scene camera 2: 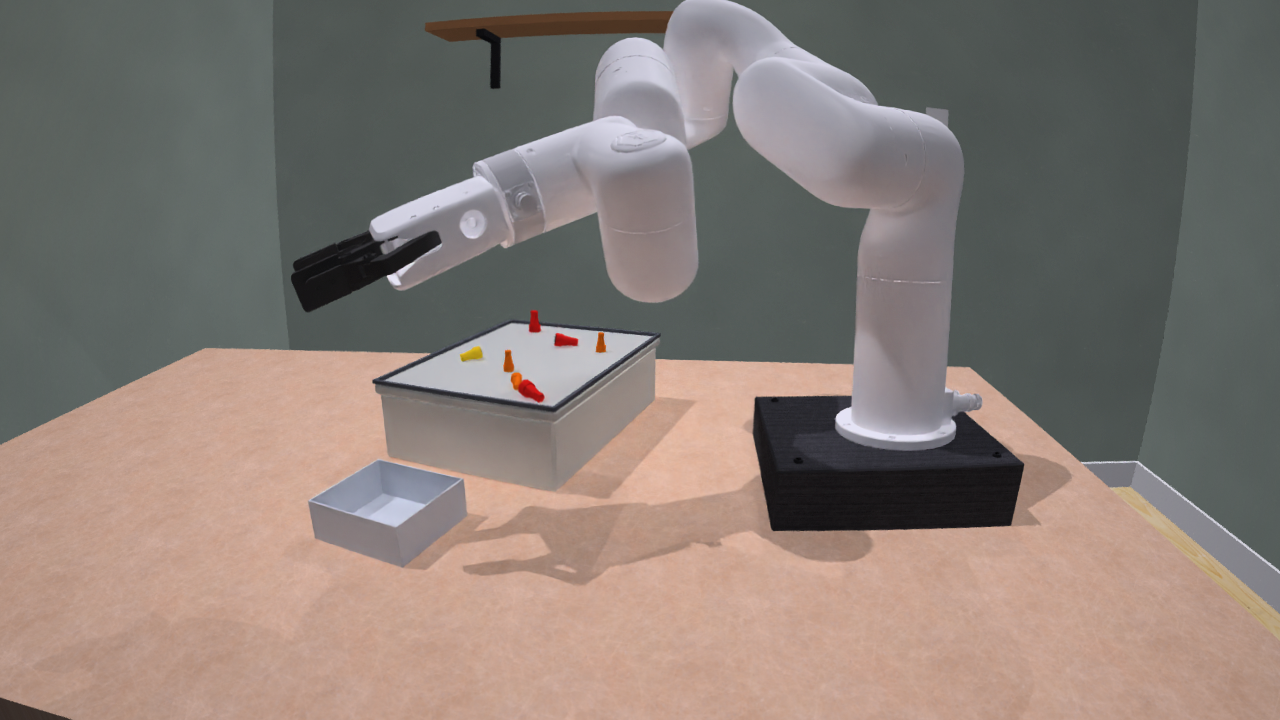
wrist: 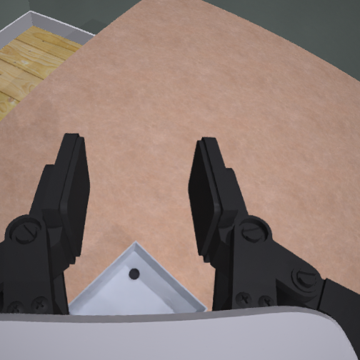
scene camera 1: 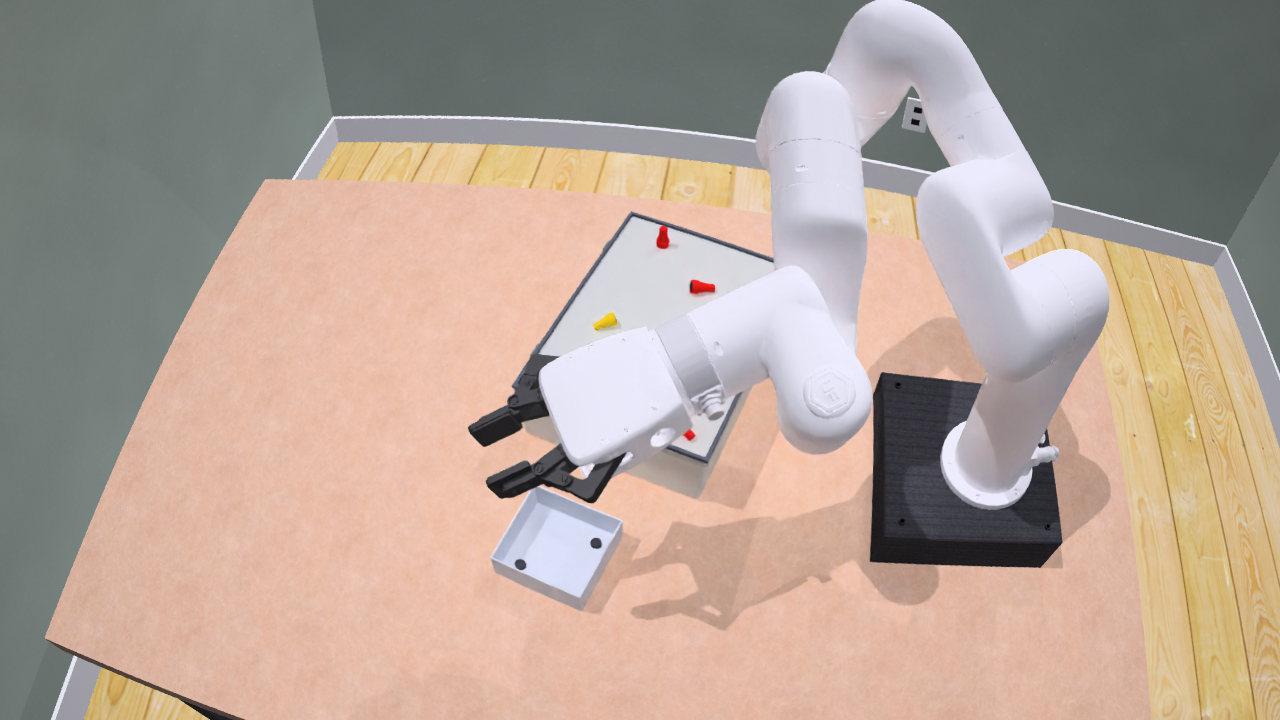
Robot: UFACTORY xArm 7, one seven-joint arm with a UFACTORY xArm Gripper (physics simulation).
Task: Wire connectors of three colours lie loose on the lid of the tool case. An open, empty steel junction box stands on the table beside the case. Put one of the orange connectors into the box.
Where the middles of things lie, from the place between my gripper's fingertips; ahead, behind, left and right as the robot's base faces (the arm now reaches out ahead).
My gripper is now 21 cm above the steel junction box (scene camera 2: pixel 391 512), 5 cm past it and 2 cm to the left of it. Round my hand: tool case (scene camera 2: pixel 466 417) 27 cm to the right, 18 cm below, 17 cm behind.
